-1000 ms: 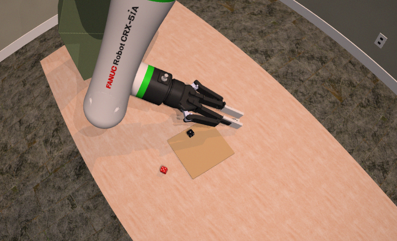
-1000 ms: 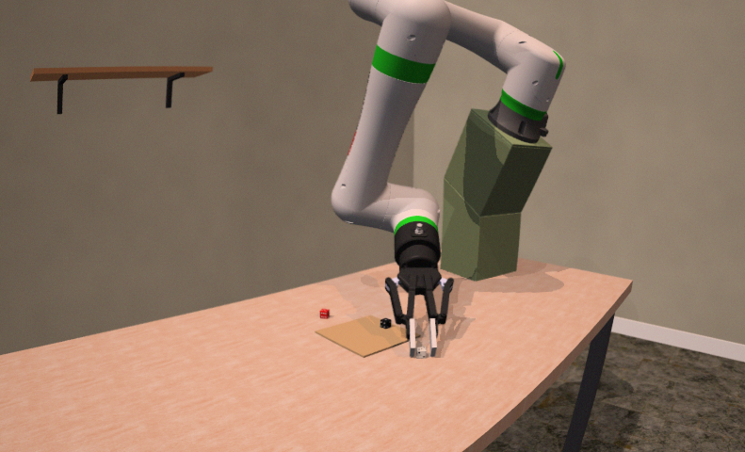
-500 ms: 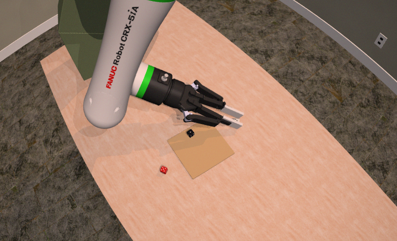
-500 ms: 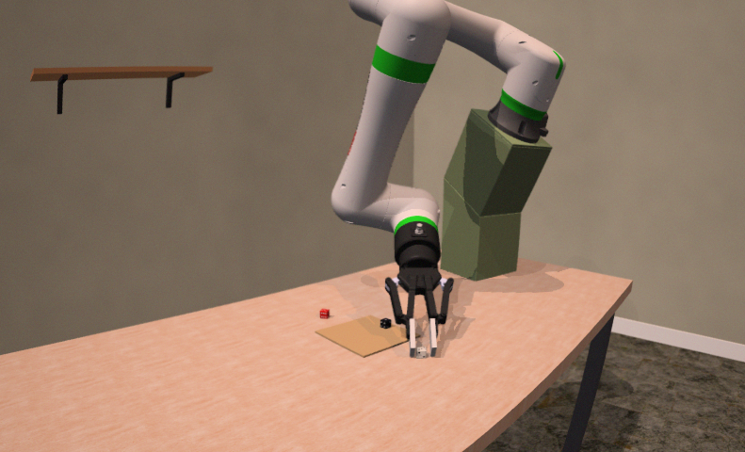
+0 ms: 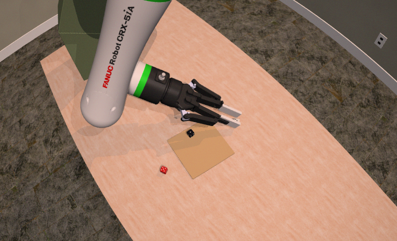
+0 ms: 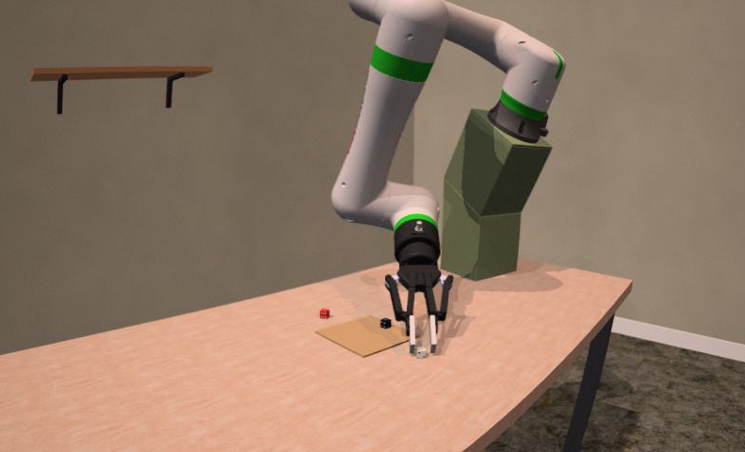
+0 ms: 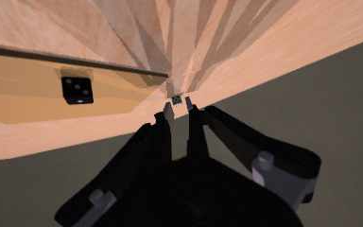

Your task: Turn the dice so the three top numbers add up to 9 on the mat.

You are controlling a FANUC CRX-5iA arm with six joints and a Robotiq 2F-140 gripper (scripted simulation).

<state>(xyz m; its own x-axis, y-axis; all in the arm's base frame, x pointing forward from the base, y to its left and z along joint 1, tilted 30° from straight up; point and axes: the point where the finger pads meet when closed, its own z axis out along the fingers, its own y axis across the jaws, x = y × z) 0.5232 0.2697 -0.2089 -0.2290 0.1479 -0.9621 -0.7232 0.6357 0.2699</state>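
Right now the white die is 2 cm to the left of my hand, 2 cm below it and 2 cm ahead of it. Also, from my hand: tan square mat: 12 cm to the right, 3 cm below, 2 cm ahead; then black die: 12 cm to the right, 3 cm behind, 2 cm below; then red die: 24 cm to the right, 3 cm ahead, 2 cm below.
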